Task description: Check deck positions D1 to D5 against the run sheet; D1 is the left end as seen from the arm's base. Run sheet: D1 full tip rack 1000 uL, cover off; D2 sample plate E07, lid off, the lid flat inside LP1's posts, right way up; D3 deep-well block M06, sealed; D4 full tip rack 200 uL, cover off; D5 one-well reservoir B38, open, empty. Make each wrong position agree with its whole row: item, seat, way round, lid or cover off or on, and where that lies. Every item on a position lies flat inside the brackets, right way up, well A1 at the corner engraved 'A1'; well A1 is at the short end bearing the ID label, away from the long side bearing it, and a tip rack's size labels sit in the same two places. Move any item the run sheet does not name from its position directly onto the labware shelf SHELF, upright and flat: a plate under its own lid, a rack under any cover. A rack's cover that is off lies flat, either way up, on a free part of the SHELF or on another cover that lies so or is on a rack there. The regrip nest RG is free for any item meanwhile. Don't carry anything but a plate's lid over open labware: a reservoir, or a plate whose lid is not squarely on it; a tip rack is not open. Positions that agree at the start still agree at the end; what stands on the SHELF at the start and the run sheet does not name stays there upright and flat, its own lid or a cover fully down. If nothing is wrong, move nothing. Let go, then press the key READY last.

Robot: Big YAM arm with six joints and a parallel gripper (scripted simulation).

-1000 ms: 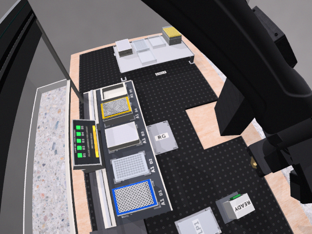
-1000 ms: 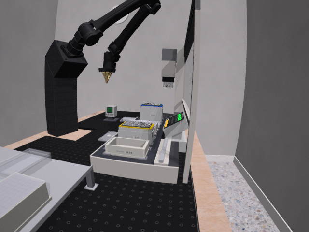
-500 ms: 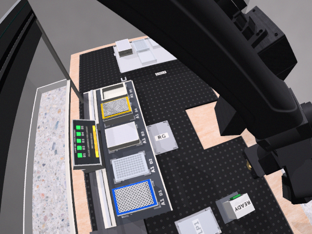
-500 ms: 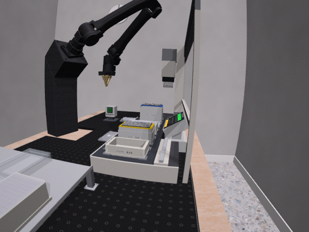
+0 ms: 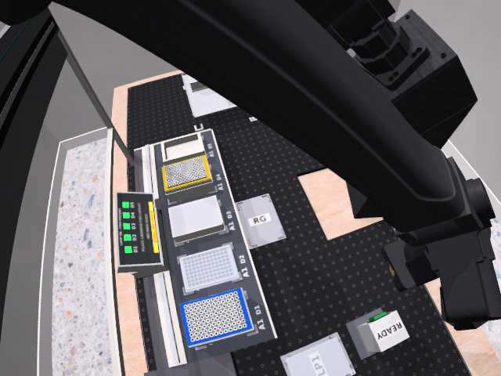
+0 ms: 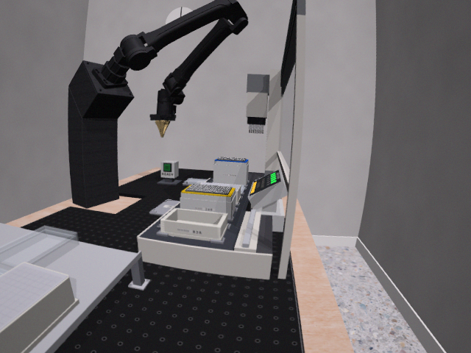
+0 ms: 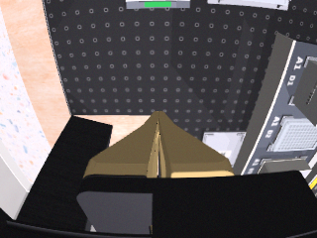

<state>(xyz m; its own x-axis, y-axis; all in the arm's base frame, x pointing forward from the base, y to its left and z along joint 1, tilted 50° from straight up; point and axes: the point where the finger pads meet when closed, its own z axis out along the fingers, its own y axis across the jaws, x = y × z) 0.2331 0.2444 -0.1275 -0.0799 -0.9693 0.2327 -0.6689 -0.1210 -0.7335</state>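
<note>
The ready key lies 1 cm ahead of my hand, 7 cm to the left of it and 15 cm below it. Also, from my hand: blue-rimmed tip rack: 30 cm ahead, 8 cm to the right, 11 cm below; regrip nest: 13 cm ahead, 29 cm to the right, 23 cm below; lid: 16 cm ahead, 10 cm to the left, 22 cm below.
</note>
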